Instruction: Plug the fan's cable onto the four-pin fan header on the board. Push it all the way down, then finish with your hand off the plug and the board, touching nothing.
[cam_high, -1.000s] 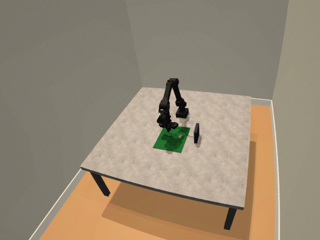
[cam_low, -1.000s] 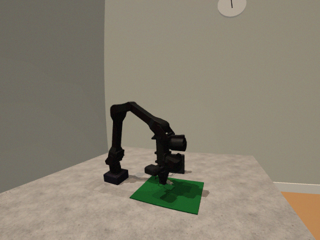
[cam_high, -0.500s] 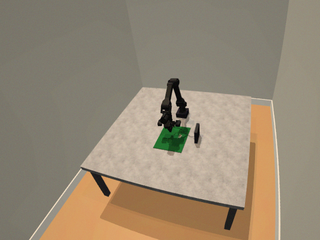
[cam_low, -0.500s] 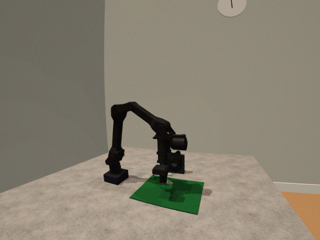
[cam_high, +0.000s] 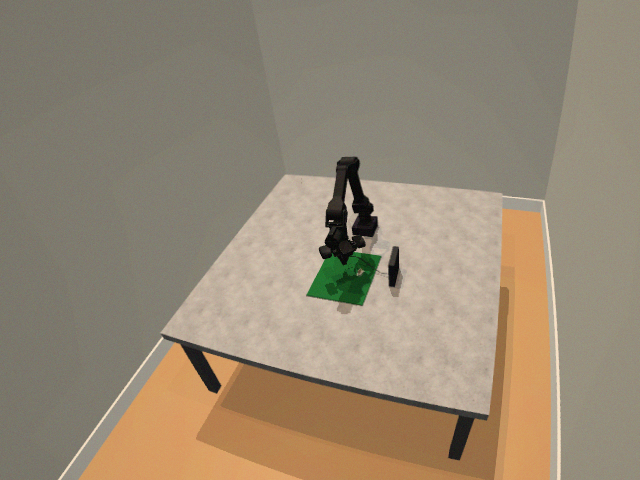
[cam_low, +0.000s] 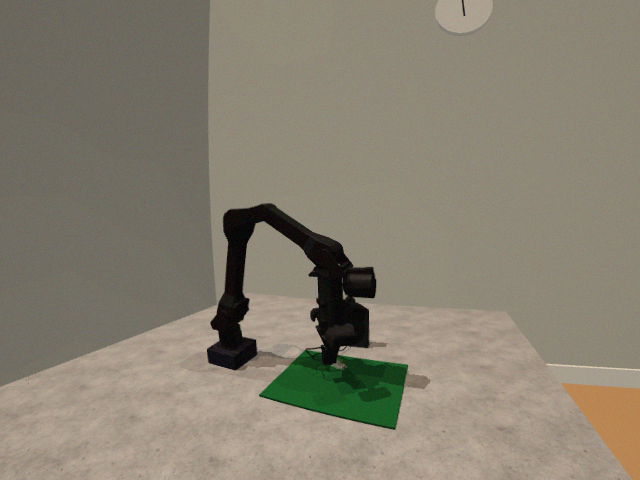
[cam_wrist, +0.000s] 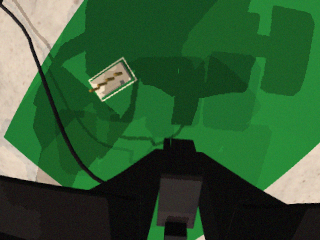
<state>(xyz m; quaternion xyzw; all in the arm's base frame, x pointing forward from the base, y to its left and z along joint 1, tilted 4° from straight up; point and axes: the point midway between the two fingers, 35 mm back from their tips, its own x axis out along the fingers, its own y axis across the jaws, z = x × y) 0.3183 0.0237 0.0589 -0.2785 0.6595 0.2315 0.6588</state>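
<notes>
Now: the white-framed header 7 cm to the left of my gripper tip, 6 cm below it and 1 cm behind it. The rest, counted from my gripper tip: dark fan plug (1 cm to the right, 1 cm behind, 1 cm above); green board (8 cm below, 1 cm ahead); black fan (20 cm to the left, 4 cm behind, 1 cm below).
</notes>
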